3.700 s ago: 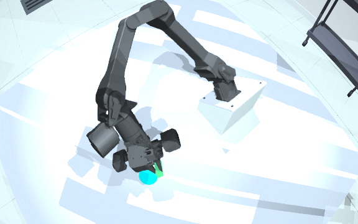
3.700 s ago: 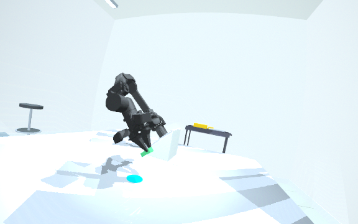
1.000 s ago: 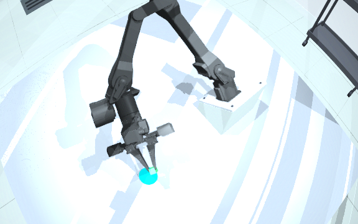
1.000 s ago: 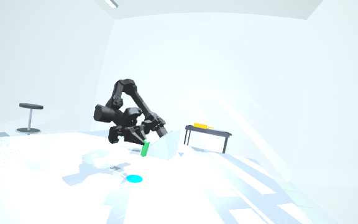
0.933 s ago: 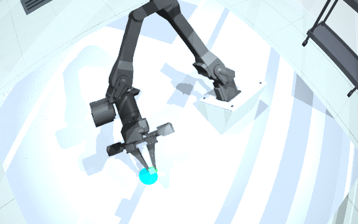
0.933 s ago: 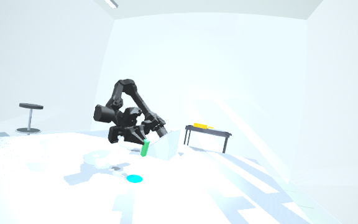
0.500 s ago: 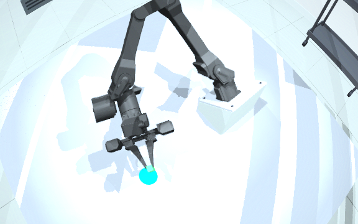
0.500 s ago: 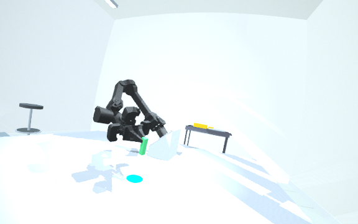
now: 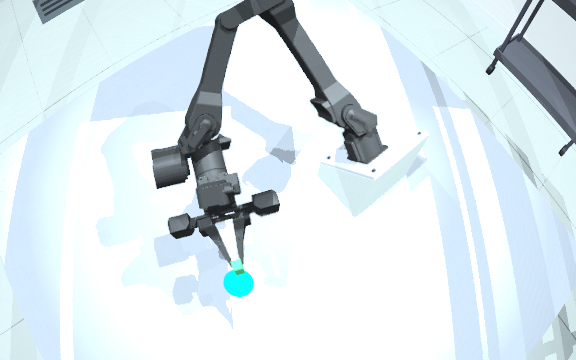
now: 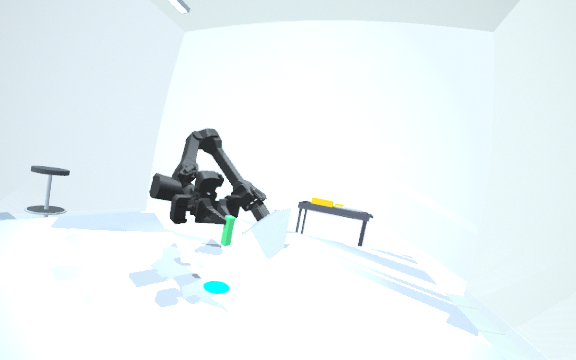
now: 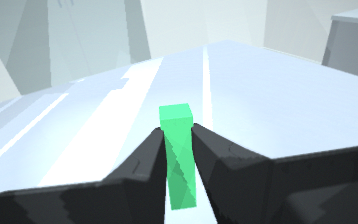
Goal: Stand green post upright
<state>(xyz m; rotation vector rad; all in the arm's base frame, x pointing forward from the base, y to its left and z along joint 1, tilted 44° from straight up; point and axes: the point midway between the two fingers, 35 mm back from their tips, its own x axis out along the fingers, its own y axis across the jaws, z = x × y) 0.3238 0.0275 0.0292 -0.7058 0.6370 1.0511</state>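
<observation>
My gripper tip is 16 cm above the cyan circle and 1 cm to the left of it. The rest, counted from my gripper tip: green post 2 cm below.
</observation>
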